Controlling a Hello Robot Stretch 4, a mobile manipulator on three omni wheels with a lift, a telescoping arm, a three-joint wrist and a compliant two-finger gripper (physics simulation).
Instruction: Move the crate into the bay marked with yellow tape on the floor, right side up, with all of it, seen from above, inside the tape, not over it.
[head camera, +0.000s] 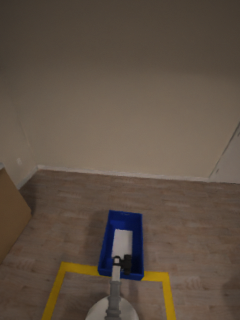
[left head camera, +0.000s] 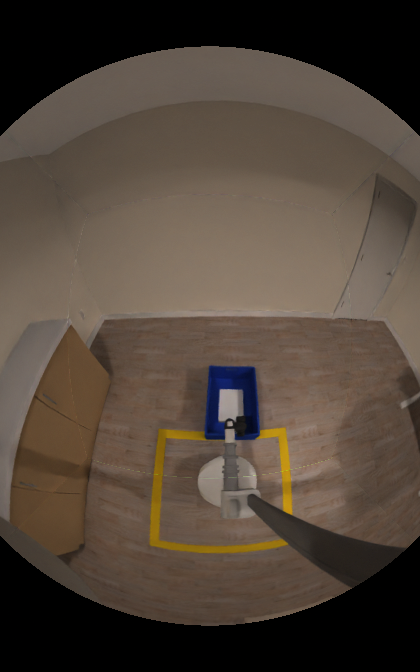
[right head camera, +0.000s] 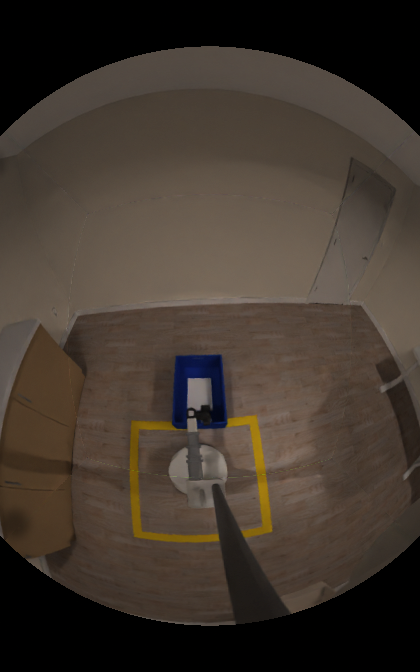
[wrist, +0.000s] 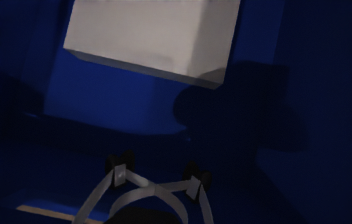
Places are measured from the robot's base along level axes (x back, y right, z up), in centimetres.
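Where they show: gripper, between the fingertips: (wrist: 159, 167).
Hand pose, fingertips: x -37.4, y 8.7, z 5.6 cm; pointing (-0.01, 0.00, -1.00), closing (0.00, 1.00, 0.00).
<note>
After its pixels a point has its place.
The blue crate (head camera: 139, 242) @(x -64.8, y 23.2, z 8.2 cm) (left head camera: 253, 400) (right head camera: 218, 390) (wrist: 110, 105) @(x -43.9, y -0.4, z -1.0 cm) is right side up, with a white block (head camera: 122, 241) @(x -66.0, y 4.7, z 4.3 cm) (left head camera: 231, 403) (right head camera: 199, 391) (wrist: 150, 35) @(x -53.6, y 4.6, z 4.3 cm) lying in it. The yellow tape (head camera: 156, 276) @(x -37.7, y 40.2, z -2.7 cm) (left head camera: 157, 490) (right head camera: 134, 480) outlines a square bay. The crate's near end overlaps the bay's far strip in the head views; most of the crate lies beyond the strip. My gripper (wrist: 159, 167) @(x -37.4, y 8.7, z 5.6 cm) points down inside the crate's near end. Its two fingertips stand apart near the dark near wall. I see nothing between them. In the head views the wrist hides the fingers.
My round white base part (left head camera: 210, 482) (right head camera: 180, 470) covers part of the bay. A tan cabinet (head camera: 10, 215) @(x -65.1, y -114.0, z 35.5 cm) (left head camera: 65, 440) (right head camera: 45, 440) stands at the left. The wall is beyond the crate, and a grey door (left head camera: 385, 240) (right head camera: 365, 225) is at the far right.
</note>
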